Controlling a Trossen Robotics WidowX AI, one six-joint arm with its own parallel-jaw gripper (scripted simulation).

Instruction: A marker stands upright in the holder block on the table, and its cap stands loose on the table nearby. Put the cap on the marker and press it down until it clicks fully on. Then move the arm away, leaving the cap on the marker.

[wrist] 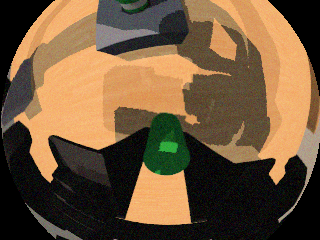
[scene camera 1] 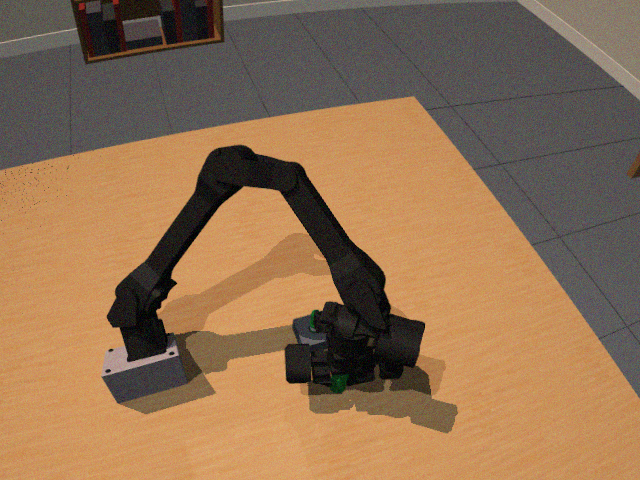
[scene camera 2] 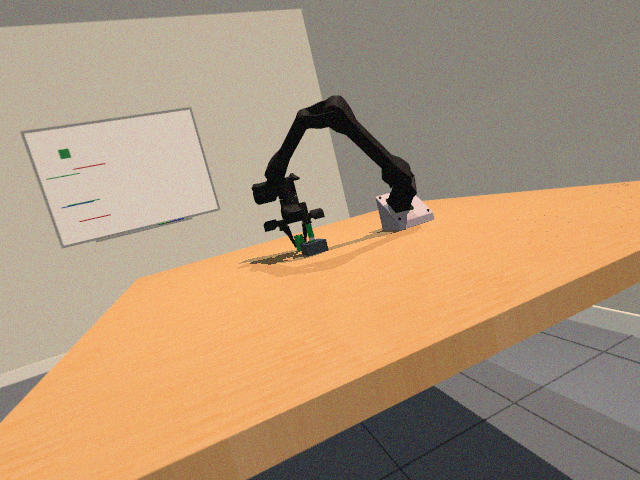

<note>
The pictures show: my gripper and a green cap.
My gripper shows as well in the wrist view and in scene camera 2.
</note>
